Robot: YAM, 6 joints.
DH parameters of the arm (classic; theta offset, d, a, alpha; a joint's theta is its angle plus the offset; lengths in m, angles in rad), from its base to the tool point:
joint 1: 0 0.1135 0.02 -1.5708
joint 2: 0 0 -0.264 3.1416
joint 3: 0.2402 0 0.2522 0
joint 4: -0.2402 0 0.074 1.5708
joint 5: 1.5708 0 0 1.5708
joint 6: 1.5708 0.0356 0 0
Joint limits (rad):
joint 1: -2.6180..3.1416
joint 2: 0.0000..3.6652
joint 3: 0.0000..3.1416
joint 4: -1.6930..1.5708
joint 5: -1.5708..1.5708
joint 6: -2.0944..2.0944
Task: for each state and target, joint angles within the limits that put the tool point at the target. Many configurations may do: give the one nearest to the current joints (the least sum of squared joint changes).
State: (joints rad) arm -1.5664 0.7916 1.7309 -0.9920 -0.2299 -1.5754
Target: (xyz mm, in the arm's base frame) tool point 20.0 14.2 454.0
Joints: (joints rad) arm -1.7151 0.5171 1.4794 -1.2059 -0.5220 -1.5754
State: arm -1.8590 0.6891 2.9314 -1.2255 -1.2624 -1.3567
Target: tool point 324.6 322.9 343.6
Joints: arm -2.2838 0.3719 3.0646 -1.3161 -1.3016 -1.3567
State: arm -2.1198 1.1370 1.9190 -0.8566 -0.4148 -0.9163
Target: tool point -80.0 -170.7 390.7
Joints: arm -2.0841 1.0901 1.3615 -1.1245 -0.4082 -0.9163
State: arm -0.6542 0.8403 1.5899 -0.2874 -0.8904 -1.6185
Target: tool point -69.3 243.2 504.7
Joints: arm -1.1756 0.2141 1.7323 -0.3174 -0.9856 -1.6185
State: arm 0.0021 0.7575 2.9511 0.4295 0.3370 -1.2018
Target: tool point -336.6 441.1 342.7
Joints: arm -0.9362 0.5118 3.0675 0.4520 0.2718 -1.2018
